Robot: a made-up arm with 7 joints.
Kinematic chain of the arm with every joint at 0, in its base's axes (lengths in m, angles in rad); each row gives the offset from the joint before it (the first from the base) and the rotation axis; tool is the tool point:
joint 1: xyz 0 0.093 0 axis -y
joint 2: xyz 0 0.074 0 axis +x
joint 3: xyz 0 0 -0.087 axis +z
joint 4: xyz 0 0 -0.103 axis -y
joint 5: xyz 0 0 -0.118 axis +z
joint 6: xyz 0 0 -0.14 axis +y
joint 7: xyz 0 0 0 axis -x
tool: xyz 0 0 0
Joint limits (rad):
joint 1: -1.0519..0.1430
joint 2: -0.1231..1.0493
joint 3: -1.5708..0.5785
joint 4: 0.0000..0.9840
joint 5: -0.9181..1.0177
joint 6: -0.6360..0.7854
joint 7: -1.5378..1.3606
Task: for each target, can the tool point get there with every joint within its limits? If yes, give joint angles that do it. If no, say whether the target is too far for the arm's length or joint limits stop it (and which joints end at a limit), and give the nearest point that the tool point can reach.
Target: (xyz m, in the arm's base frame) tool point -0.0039 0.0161 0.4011
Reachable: no: joint limits stop it (at a limit: joint 1, joint 2, joint 3, joint 4) | nearest point -0.2639 -0.0871 -0.1507 | short by 0.619 m
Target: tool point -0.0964 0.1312 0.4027
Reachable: no: joint limits stop it (at a limit: joint 1, joint 2, joint 3, joint 4) | nearest point -0.2639 -0.0871 -0.1507 | short by 0.618 m
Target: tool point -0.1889 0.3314 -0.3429
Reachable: yes | joints -0.9141 0.3765 0.1330 0.6574 0.3414 0.0532 -1.0605
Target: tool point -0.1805 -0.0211 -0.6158
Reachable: no: too far | nearest point -0.1212 0.0555 -0.4136 | short by 0.224 m
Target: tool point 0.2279 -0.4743 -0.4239
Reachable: no: too far | nearest point 0.1016 -0.0790 -0.2935 | short by 0.435 m
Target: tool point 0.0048 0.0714 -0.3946
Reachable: yes | joints -0.3208 0.1550 -0.8673 0.8831 0.0005 0.0283 0.3645
